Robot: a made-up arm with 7 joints.
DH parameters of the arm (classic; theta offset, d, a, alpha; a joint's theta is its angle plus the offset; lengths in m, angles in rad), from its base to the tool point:
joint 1: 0 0.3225 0 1.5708
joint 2: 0 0.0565 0 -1.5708
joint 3: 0 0.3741 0.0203 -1.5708
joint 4: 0 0.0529 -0.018 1.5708
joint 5: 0 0.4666 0 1.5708
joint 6: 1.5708 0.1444 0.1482 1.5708
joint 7: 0 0.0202 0 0
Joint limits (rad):
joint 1: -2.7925..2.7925
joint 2: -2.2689..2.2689
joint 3: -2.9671..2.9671
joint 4: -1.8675..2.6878
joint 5: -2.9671..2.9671
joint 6: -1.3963..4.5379
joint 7: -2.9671..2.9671
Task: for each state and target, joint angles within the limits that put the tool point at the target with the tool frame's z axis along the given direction. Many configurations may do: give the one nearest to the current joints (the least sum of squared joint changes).
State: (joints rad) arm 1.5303 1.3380 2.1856 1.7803 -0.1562 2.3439 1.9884
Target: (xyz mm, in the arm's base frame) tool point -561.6 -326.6 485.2 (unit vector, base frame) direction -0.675 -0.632 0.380
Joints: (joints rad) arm 0.9017 1.1483 2.2176 1.1313 0.0713 2.5758 1.9884
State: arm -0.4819 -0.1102 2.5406 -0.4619 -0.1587 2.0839 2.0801
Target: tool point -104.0 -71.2 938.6 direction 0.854 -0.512 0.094
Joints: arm -0.2305 0.6084 2.6591 -0.8150 0.1241 2.8161 2.0801
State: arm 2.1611 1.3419 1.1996 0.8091 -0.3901 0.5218 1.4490
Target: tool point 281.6 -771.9 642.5 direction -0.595 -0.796 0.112
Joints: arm 2.3066 1.2948 1.5315 0.9350 -0.0426 1.1504 1.4490
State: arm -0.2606 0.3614 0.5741 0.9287 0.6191 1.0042 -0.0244
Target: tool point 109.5 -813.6 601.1 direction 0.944 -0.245 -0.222
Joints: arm -1.4389 -0.5373 0.2002 0.9362 1.1500 0.5023 -0.0244
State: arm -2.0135 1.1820 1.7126 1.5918 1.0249 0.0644 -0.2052
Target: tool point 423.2 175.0 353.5 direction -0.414 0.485 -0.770
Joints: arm -1.1086 0.8086 1.3268 2.0002 1.3172 -0.3229 -0.2052
